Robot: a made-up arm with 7 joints. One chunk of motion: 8 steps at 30 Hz.
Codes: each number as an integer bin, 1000 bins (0 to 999) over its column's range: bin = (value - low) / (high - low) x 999, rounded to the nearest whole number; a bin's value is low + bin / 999 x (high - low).
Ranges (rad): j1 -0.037..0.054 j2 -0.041..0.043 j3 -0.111..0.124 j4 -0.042..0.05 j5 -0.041..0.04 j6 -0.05..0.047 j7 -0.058..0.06
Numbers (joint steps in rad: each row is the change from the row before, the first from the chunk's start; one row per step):
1: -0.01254 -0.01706 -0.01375 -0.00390 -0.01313 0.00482 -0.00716
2: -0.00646 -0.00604 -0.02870 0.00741 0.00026 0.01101 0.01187
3: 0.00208 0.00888 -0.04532 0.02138 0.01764 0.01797 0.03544
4: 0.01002 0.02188 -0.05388 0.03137 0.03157 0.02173 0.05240
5: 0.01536 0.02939 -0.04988 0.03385 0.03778 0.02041 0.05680
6: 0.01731 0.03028 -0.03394 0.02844 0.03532 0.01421 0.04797
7: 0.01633 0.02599 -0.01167 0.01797 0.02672 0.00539 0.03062
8: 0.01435 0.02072 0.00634 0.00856 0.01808 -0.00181 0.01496
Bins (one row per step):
1: 269 285 413 414 344 565 430
2: 335 416 350 537 509 628 592
3: 429 593 279 688 723 700 791
4: 516 748 243 797 895 739 935
5: 575 837 260 824 972 725 972
6: 596 848 328 765 941 661 897
7: 585 797 422 651 835 570 750
8: 564 734 499 549 729 496 618

